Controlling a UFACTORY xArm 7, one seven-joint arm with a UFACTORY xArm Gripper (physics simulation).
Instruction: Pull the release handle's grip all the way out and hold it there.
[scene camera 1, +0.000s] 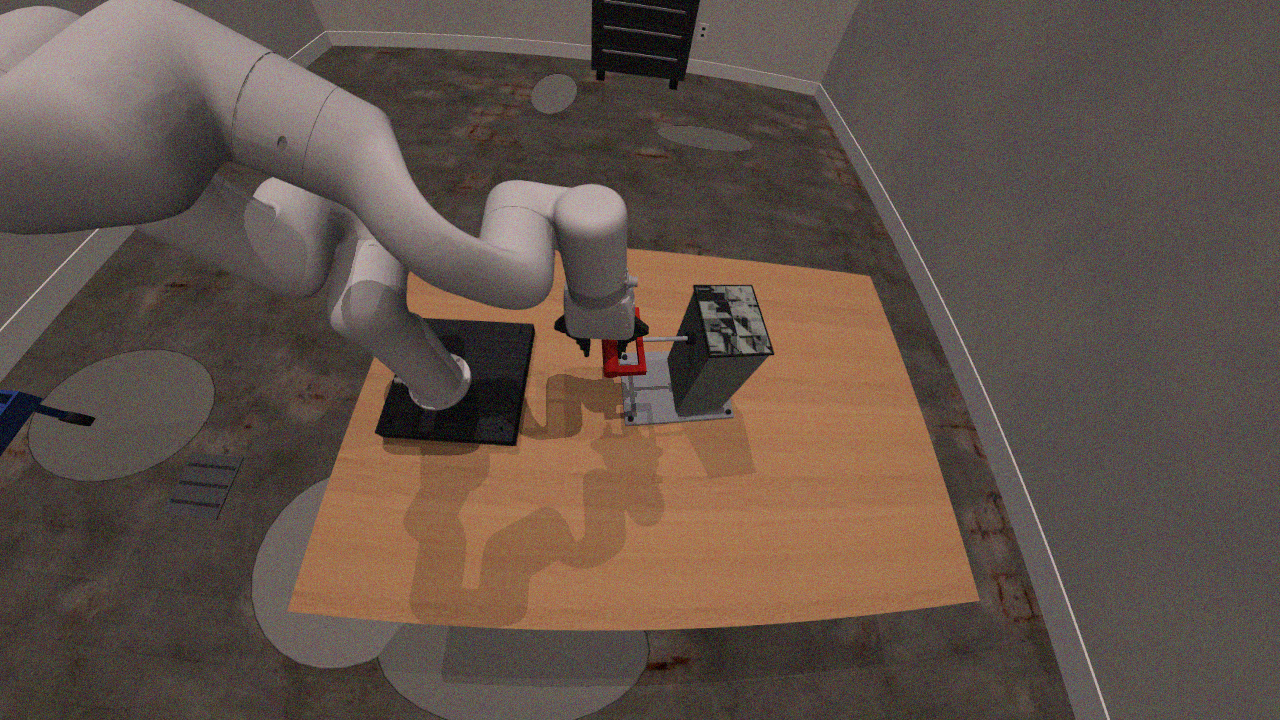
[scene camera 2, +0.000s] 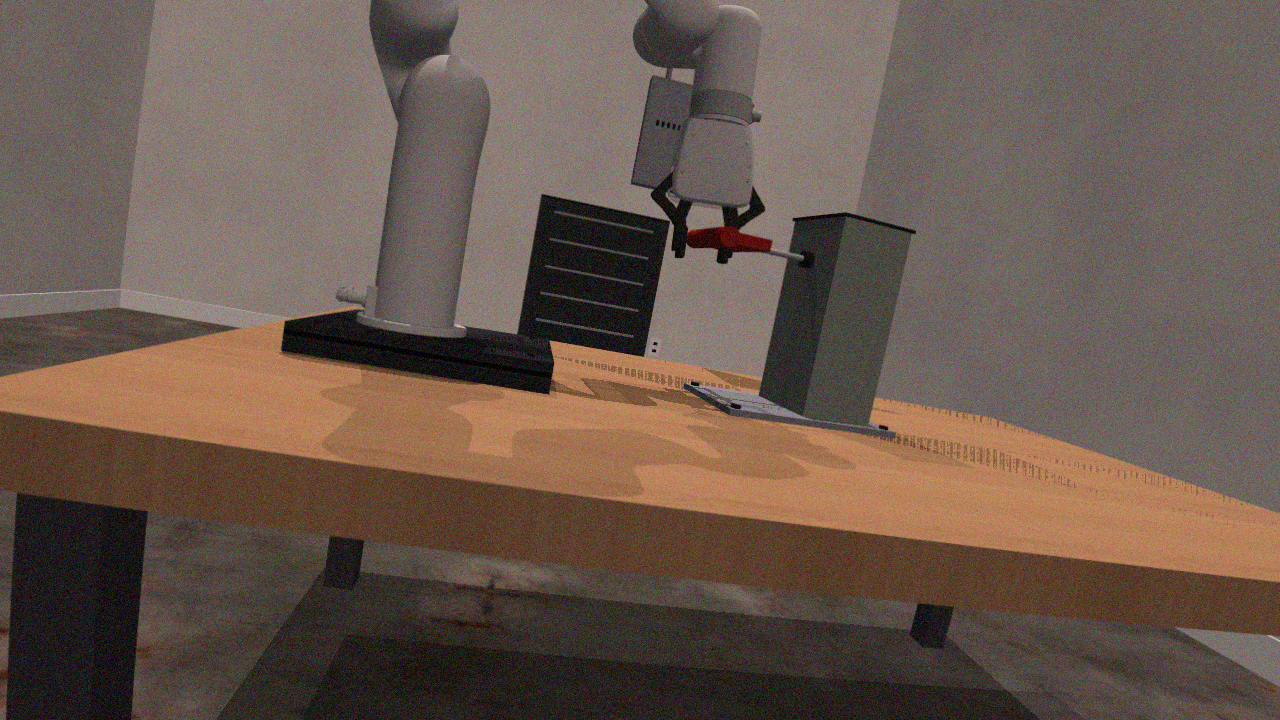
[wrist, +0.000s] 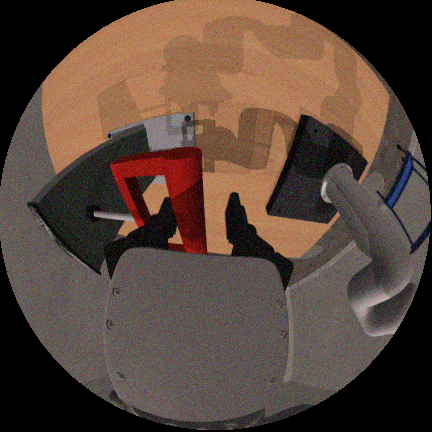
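Note:
The red release handle's grip (scene camera 1: 612, 364) (scene camera 2: 707, 237) (wrist: 189, 200) stands away from the tall grey-green box (scene camera 1: 716, 385) (scene camera 2: 832, 331) (wrist: 70, 195), with a length of pale rod (scene camera 1: 666, 339) (scene camera 2: 787, 256) (wrist: 112, 215) showing between them. My gripper (scene camera 1: 605, 349) (scene camera 2: 700, 250) (wrist: 204, 199) is around the grip bar, pointing down, with its fingers apart. In the wrist view the box-side finger is inside the handle's loop, up against or very near the bar. A clear gap shows between the bar and the other finger, so the bar is not clamped.
The box stands on a light grey mounting plate (scene camera 1: 646, 413) (scene camera 2: 747, 402) (wrist: 165, 134) on the wooden table (scene camera 1: 805, 537) (scene camera 2: 268, 402). The robot's black base plate (scene camera 1: 492, 385) (scene camera 2: 510, 358) (wrist: 300, 175) is on the handle's side of the box. A black drawer cabinet (scene camera 1: 640, 44) (scene camera 2: 590, 277) stands by the wall.

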